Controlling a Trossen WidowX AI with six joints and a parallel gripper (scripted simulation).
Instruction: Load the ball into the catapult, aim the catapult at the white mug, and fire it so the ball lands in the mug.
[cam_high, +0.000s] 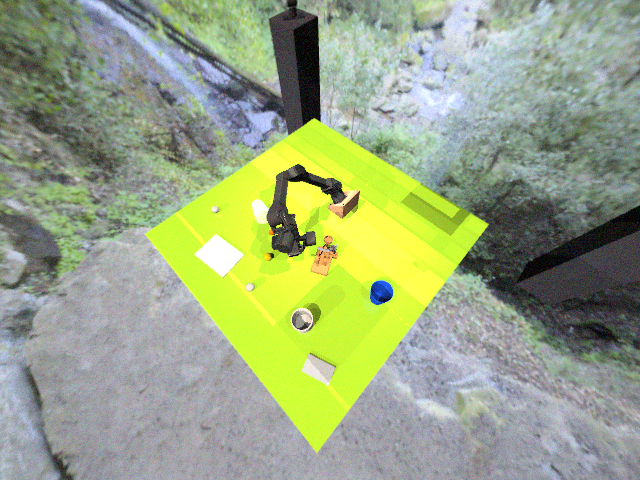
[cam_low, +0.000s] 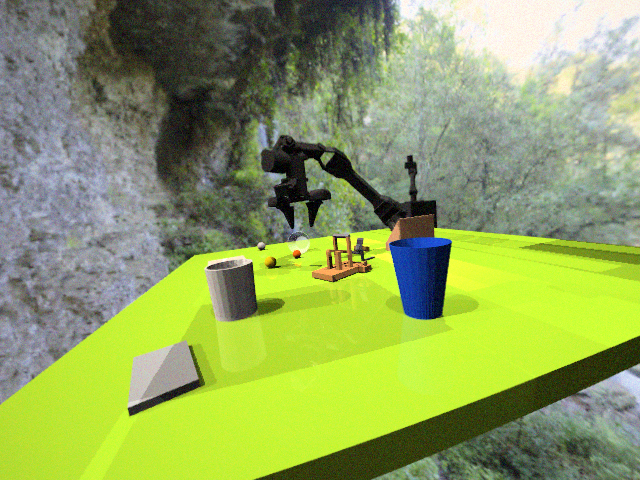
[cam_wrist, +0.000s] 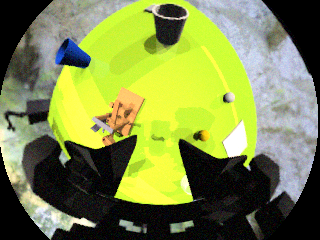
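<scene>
My gripper tip is now 220 mm to the left of the orange ball, 120 mm above it and 20 mm past it. The rest, counted from my gripper tip: yellow ball (130 mm to the right, 110 mm below, 90 mm ahead); wooden catapult (110 mm behind, 80 mm to the left, 80 mm below); white mug (220 mm to the left, 200 mm ahead, 100 mm below).
</scene>
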